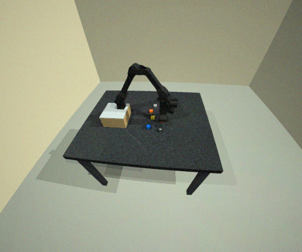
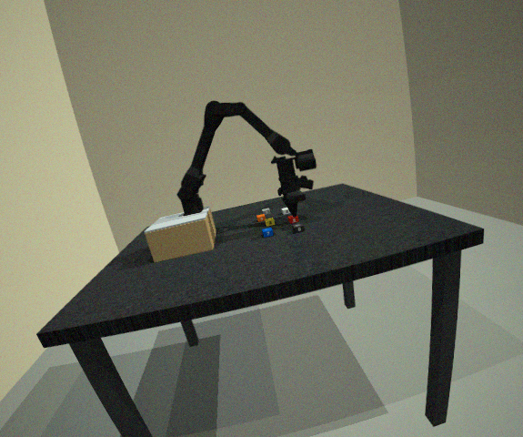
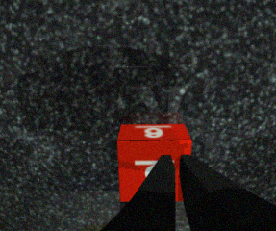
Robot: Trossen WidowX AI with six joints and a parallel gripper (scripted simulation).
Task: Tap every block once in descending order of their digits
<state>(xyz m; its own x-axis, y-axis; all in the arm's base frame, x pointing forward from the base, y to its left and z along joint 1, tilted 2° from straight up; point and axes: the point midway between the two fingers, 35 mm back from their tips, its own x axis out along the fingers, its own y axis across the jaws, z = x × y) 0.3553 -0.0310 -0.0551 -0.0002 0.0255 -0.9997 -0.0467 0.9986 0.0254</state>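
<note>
Now: the red block 10 mm to the left of my gripper tip, 10 mm below it and 10 mm behind it. From my gripper tip the other things lie so: blue block (110 mm behind, 80 mm to the right, 10 mm below); then black block (100 mm to the right, 10 mm below, 10 mm behind); then yellow block marked 3 (90 mm behind, 40 mm to the left, 10 mm below).
</note>
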